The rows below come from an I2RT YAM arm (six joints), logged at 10 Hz.
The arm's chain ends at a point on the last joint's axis. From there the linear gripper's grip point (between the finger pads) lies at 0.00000 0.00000 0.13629 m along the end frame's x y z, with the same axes.
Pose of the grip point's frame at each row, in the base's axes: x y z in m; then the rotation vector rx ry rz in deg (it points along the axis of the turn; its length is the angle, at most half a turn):
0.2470 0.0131 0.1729 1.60 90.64 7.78
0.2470 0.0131 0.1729 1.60 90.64 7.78
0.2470 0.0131 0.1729 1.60 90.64 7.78
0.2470 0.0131 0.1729 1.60 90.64 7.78
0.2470 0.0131 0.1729 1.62 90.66 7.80
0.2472 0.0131 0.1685 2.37 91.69 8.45
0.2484 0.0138 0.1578 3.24 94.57 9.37
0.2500 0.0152 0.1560 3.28 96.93 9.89
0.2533 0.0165 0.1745 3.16 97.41 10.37
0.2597 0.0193 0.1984 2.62 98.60 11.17
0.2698 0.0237 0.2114 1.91 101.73 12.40
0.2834 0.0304 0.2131 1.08 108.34 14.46
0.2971 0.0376 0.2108 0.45 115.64 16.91
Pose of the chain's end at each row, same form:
0.1110 0.0037 0.1742 1.60 90.64 7.78
0.1110 0.0037 0.1742 1.60 90.64 7.78
0.1110 0.0037 0.1742 1.60 90.64 7.78
0.1110 0.0037 0.1742 1.60 90.64 7.78
0.1110 0.0037 0.1743 1.62 90.66 7.80
0.1113 0.0037 0.1723 2.37 91.69 8.45
0.1129 0.0039 0.1684 3.24 94.57 9.37
0.1151 0.0042 0.1722 3.28 96.93 9.89
0.1186 0.0045 0.1918 3.16 97.41 10.37
0.1256 0.0052 0.2183 2.62 98.60 11.17
0.1374 0.0063 0.2385 1.91 101.73 12.40
0.1557 0.0079 0.2550 1.08 108.34 14.46
0.1767 0.0097 0.2683 0.45 115.64 16.91

